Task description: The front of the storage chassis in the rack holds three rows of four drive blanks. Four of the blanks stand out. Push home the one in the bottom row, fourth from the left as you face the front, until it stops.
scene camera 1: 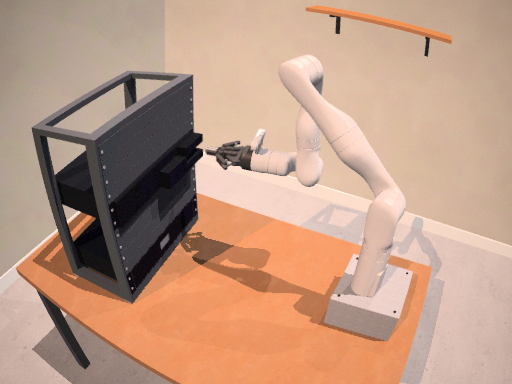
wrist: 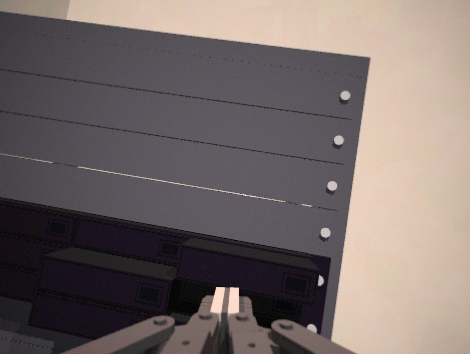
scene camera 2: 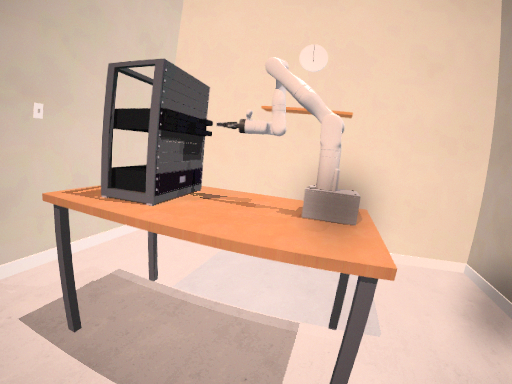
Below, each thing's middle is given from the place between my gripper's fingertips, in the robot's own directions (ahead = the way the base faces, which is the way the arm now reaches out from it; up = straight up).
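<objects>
Rack [scene camera 1: 137, 177]: my gripper 8 cm above it, 22 cm to the right of it, 18 cm short of it.
</objects>
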